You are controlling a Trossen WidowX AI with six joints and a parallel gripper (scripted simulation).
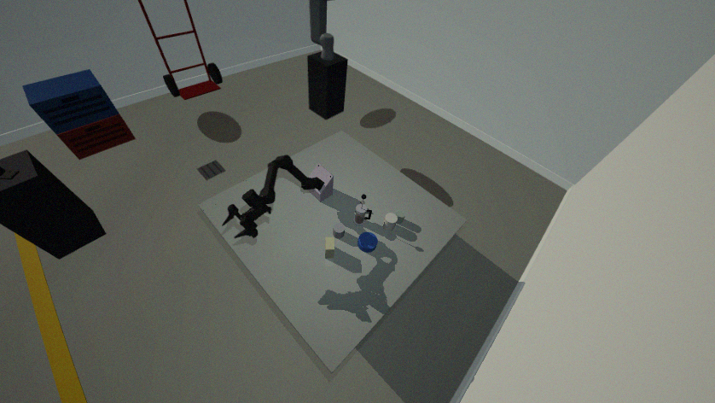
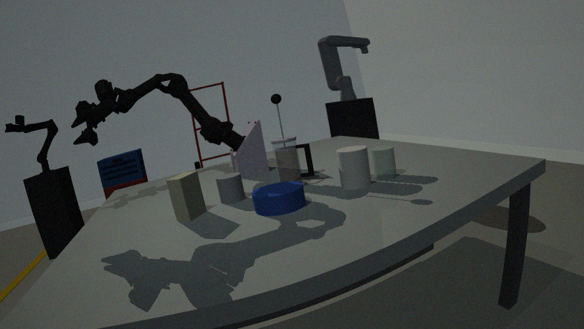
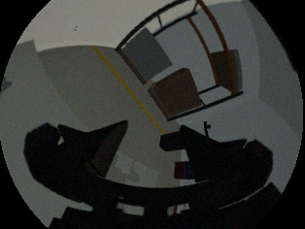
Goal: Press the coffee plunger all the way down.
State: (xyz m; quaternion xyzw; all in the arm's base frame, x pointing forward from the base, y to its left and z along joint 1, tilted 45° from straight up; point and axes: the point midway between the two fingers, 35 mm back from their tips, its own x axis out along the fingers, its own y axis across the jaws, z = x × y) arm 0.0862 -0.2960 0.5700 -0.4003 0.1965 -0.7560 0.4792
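Now: gripper tip 29 cm short of the coffee press, 70 cm to the right of it and 18 cm above it. The rest, counted from my gripper tip: grey cylinder 25 cm ahead, 52 cm to the left, 27 cm below; olive box 31 cm ahead, 39 cm to the left, 25 cm below; white cylinder 44 cm ahead, 80 cm to the left, 26 cm below.
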